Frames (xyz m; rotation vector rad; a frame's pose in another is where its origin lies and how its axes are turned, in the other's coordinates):
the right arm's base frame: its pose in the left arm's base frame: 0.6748 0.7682 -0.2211 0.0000 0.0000 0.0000
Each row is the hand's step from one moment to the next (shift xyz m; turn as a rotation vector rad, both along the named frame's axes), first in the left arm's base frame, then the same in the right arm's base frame.
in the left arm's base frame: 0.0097 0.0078 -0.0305 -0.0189 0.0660 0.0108
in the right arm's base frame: 0.0097 0.0078 -0.0305 -0.0189 0.0660 0.0108
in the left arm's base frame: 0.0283 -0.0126 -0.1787 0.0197 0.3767 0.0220
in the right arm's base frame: 0.0283 -0.0126 -0.1787 0.0197 0.3767 0.0220
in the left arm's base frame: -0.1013 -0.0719 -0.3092 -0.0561 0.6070 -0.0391
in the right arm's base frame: -0.1013 -0.0719 -0.3092 -0.0561 0.6070 -0.0391
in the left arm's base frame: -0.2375 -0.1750 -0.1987 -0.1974 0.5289 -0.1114
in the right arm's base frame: -0.2375 -0.1750 -0.1987 -0.1974 0.5289 -0.1114
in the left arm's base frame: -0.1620 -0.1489 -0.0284 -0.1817 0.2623 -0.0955
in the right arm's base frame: -0.1620 -0.1489 -0.0284 -0.1817 0.2623 -0.0955
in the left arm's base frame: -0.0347 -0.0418 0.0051 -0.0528 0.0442 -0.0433
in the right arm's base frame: -0.0347 -0.0418 0.0051 -0.0528 0.0442 -0.0433
